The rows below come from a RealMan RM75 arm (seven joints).
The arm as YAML. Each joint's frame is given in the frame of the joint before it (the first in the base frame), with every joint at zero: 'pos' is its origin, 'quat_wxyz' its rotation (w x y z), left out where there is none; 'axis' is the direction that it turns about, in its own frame. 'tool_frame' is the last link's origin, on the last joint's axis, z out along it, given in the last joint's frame.
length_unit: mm
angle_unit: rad
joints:
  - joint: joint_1
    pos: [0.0, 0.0, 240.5]
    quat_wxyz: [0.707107, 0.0, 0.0, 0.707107]
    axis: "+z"
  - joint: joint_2
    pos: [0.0, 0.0, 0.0]
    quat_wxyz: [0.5, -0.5, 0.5, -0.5]
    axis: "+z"
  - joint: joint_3
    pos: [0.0, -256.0, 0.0]
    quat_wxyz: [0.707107, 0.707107, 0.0, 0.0]
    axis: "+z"
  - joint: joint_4
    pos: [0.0, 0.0, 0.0]
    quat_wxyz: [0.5, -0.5, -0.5, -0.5]
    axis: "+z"
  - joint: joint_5
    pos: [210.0, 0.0, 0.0]
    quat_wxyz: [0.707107, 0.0, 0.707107, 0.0]
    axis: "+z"
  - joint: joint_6
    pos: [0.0, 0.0, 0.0]
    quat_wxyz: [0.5, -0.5, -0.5, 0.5]
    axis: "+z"
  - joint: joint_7
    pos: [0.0, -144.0, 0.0]
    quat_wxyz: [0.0, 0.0, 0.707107, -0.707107]
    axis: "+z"
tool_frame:
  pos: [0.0, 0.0, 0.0]
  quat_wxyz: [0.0, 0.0, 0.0, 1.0]
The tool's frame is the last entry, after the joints.
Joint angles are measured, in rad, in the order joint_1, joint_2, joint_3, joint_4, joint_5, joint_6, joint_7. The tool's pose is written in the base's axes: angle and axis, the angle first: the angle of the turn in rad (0 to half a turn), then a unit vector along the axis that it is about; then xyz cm. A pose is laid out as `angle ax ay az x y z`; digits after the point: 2 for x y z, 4 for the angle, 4 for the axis.
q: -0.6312 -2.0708 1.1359 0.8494 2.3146 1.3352 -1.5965
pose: 2.9536 -0.9934 -0.1009 0.0549 -23.92 36.38 -3.10
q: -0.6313 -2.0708 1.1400 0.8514 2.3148 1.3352 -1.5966
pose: 2.9549 -0.9935 -0.0990 0.0560 -23.87 36.38 -3.13
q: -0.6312 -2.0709 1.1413 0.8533 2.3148 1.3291 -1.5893
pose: 2.9489 -0.9939 -0.0941 0.0569 -23.85 36.47 -3.11
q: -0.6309 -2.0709 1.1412 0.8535 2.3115 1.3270 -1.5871
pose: 2.9464 -0.9941 -0.0933 0.0554 -23.82 36.51 -3.10
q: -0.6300 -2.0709 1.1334 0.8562 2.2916 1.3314 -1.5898
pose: 2.9423 -0.9943 -0.0978 0.0432 -23.55 36.57 -2.99
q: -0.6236 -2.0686 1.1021 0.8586 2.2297 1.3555 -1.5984
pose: 2.9378 -0.9931 -0.1170 0.0037 -22.99 36.57 -2.52
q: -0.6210 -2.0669 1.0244 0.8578 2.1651 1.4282 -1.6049
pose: 2.9527 -0.9883 -0.1431 -0.0532 -22.32 36.34 -1.48
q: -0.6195 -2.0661 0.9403 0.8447 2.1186 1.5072 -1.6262
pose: 2.9794 -0.9787 -0.1757 -0.1059 -21.99 35.89 -0.49
